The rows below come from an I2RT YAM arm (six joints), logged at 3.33 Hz.
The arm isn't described. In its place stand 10 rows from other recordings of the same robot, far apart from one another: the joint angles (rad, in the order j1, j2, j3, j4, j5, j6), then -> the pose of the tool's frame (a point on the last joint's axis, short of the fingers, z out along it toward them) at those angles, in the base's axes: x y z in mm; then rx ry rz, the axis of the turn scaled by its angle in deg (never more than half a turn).
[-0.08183 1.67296 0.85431 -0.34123 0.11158 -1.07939] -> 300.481 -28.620 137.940 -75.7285 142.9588 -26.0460
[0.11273 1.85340 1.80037 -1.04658 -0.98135 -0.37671] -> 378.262 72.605 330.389 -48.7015 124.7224 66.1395
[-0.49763 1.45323 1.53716 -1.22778 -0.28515 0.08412] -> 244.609 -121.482 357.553 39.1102 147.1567 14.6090
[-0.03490 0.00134 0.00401 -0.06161 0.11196 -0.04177] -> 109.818 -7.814 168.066 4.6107 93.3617 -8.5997
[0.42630 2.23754 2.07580 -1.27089 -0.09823 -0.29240] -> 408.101 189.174 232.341 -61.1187 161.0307 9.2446
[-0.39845 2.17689 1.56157 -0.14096 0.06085 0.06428] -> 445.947 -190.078 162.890 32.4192 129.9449 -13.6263
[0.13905 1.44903 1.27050 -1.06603 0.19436 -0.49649] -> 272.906 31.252 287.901 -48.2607 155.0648 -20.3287
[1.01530 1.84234 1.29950 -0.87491 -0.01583 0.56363] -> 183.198 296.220 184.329 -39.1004 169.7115 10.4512
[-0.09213 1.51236 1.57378 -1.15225 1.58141 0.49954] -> 274.971 -61.154 386.673 54.7806 91.7453 -97.5347
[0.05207 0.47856 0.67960 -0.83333 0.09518 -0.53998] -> 102.060 1.931 278.112 -34.2415 122.8238 -21.5022
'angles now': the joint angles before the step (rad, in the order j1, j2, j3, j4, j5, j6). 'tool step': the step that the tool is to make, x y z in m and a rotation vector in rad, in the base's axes. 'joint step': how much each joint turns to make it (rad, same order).
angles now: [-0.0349 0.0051 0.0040 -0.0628 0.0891 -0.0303]
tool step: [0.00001 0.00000 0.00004 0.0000 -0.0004 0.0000]
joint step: [0.0000 0.0001 0.0000 0.0005 0.0000 0.0000]
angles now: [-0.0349 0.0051 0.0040 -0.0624 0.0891 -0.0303]
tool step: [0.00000 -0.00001 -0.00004 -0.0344 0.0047 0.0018]
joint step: [0.0001 0.0001 0.0000 -0.0003 0.0005 -0.0347]
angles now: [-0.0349 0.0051 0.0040 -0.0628 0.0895 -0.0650]
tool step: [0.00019 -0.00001 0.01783 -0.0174 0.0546 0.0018]
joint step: [-0.0001 0.0840 0.0896 -0.0578 -0.0001 -0.0195]
